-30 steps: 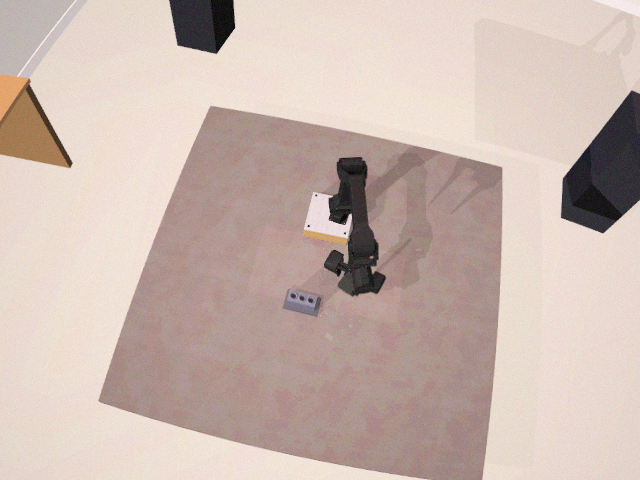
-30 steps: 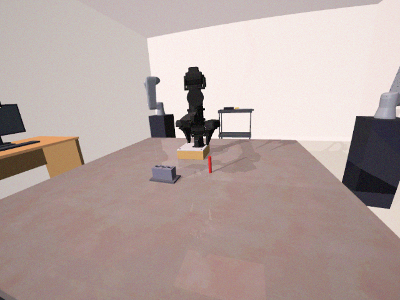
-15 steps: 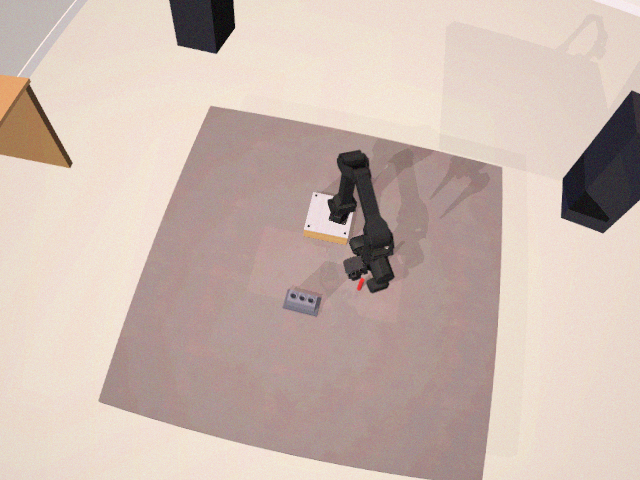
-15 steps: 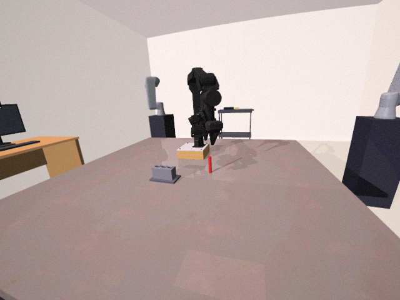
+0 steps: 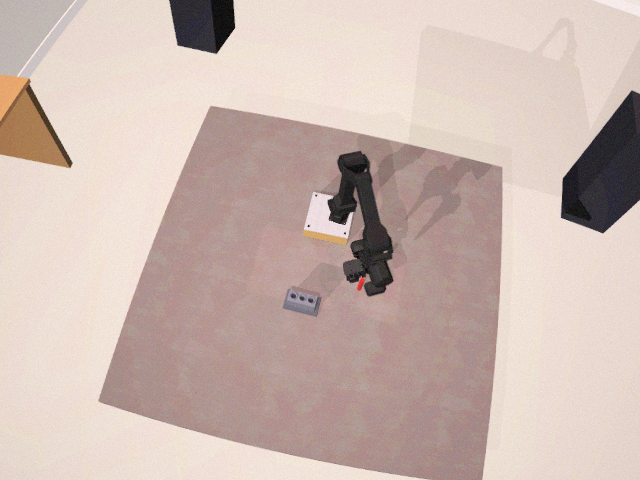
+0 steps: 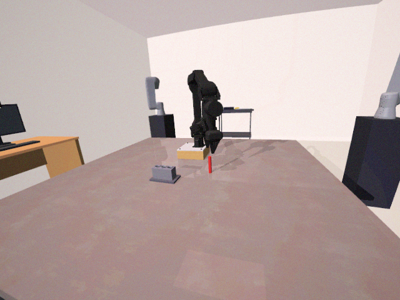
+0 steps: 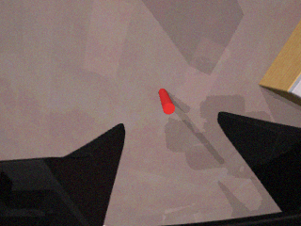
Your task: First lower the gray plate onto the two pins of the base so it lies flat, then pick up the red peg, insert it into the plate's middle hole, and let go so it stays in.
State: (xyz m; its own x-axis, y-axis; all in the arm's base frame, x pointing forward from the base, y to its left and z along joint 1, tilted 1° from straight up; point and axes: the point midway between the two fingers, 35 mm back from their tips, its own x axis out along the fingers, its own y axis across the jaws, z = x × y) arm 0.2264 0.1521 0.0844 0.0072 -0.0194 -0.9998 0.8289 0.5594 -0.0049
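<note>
Now: gripper tip 7 cm above the red peg. The rest, counted from my gripper tip: gray plate: 17 cm to the right, 12 cm ahead, 6 cm below.
</note>
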